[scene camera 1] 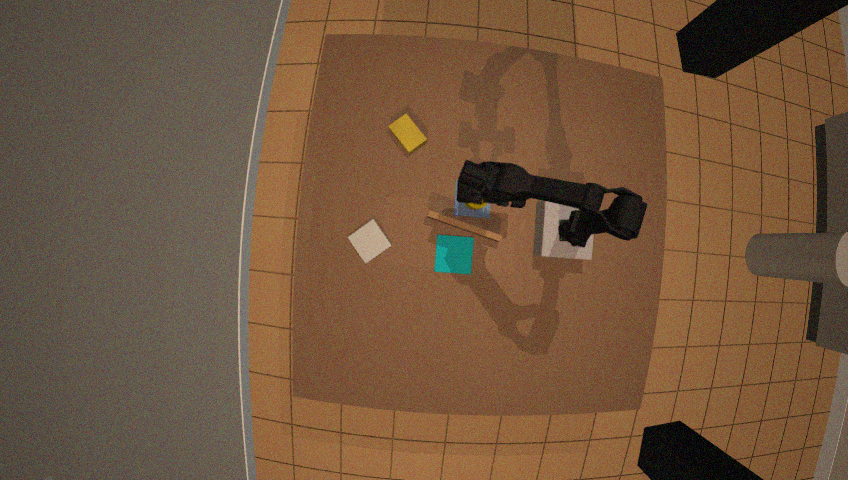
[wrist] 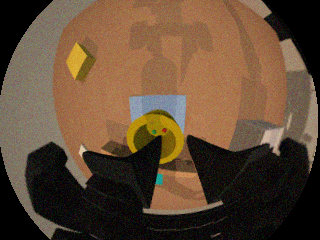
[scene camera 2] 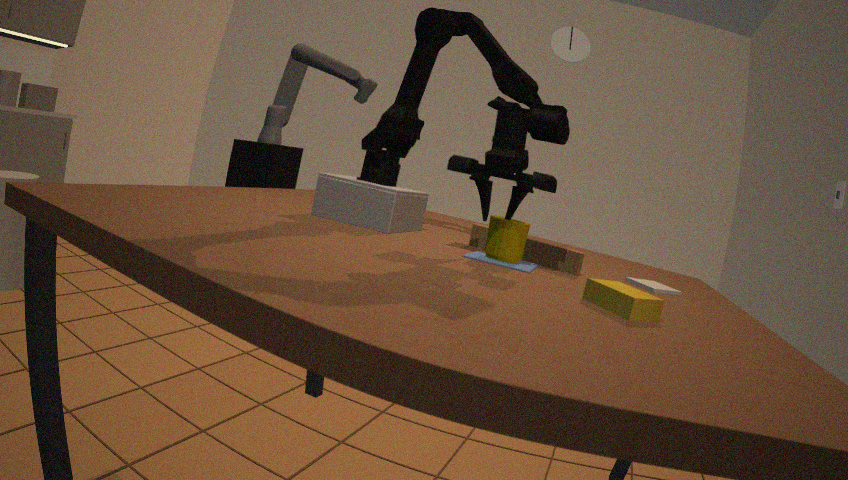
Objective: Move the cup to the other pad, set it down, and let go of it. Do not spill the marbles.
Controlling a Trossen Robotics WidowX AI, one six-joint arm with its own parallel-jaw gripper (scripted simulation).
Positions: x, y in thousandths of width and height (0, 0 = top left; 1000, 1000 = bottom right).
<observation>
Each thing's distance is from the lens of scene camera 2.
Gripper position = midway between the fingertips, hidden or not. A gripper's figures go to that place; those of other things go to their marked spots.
my gripper (scene camera 2: 584, 466): 0.92 m
yellow cup (scene camera 2: 597, 501): 0.89 m
yellow block (scene camera 2: 742, 632): 0.66 m
The marked spots on the yellow cup and the yellow block are 0.31 m apart.
</observation>
